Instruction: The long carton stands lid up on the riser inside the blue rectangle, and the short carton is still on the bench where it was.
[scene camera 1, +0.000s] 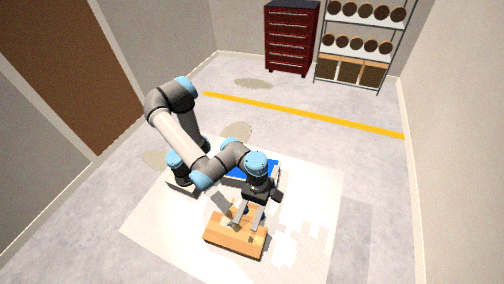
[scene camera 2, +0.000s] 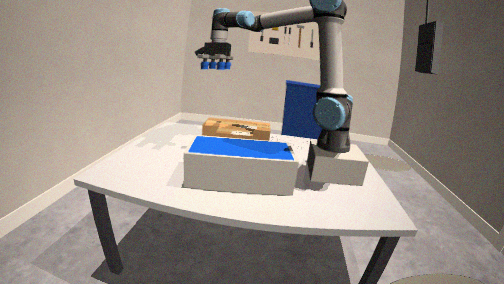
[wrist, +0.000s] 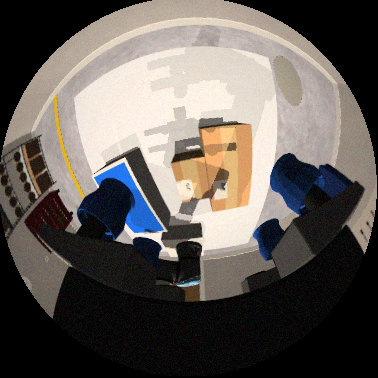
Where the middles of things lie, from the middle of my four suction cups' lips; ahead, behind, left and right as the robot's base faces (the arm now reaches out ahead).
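From my suction cup, the long carton (scene camera 1: 220, 231) is 100 mm behind, 110 mm to the right and 330 mm below. The riser (scene camera 2: 239, 165) is 320 mm below my suction cup, 180 mm behind it and 290 mm to the left of it. As for the short carton (wrist: 189, 170), my suction cup is 330 mm above it, 110 mm past it and 20 mm to the right of it.
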